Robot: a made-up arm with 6 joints.
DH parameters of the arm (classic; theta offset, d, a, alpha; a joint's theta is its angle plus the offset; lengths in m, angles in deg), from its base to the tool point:
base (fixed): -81.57 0 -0.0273 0
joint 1: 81.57 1.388 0.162 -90
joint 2: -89.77 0 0.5 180
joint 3: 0.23 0 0.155 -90
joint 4: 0 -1.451 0.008 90
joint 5: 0 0.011 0.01 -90
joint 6: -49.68 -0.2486 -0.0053 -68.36
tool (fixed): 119.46 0.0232 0 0
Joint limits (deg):
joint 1: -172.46..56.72
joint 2: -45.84..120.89
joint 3: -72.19..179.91
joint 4: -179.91..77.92
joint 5: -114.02..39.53
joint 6: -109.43..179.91
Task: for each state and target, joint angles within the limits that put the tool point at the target. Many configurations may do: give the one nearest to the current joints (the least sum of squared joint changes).
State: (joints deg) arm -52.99 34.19 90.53 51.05 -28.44 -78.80
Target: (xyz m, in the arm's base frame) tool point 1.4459 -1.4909 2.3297
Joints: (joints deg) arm -43.70 51.92 70.90 49.23 -36.02 -78.82
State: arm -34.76 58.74 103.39 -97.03 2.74 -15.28
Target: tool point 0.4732 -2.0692 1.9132
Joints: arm -72.36 102.81 121.33 -98.33 39.53 -17.32
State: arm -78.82 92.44 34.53 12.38 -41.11 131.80
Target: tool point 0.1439 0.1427 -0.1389
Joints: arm -114.88 112.27 -6.99 -27.16 -62.28 127.71
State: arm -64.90 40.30 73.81 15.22 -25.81 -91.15
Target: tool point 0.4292 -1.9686 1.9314
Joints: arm -75.95 31.78 36.03 13.93 -52.63 -92.72
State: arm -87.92 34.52 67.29 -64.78 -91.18 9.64
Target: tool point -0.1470 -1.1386 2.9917
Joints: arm -107.09 20.06 71.78 -62.63 -107.03 10.88
